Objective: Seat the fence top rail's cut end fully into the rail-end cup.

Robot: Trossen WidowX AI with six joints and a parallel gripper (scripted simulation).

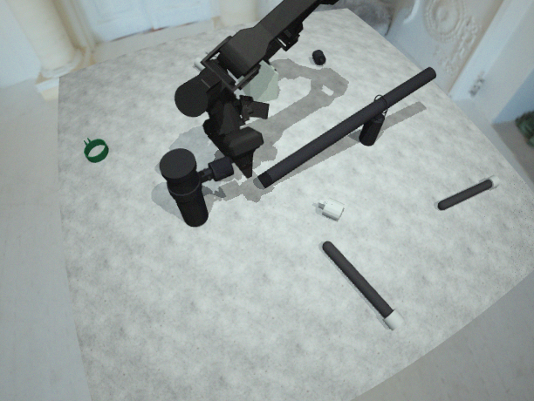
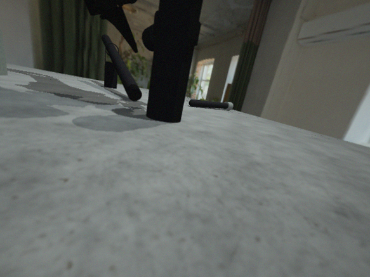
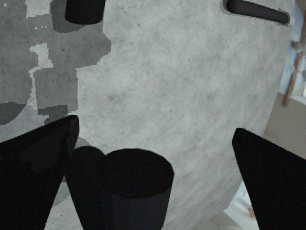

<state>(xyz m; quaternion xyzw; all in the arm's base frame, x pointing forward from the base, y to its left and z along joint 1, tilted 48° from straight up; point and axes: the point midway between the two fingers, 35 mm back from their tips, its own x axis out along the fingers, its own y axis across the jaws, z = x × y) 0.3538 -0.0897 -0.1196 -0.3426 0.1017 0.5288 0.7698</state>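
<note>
Right now my gripper tip is 8 cm short of the white fitting, 18 cm to the right of it and 11 cm above it. The rest, counted from my gripper tip: small post: 10 cm behind, 39 cm to the left, 2 cm below; then white cylinder: 54 cm behind, 11 cm below.
</note>
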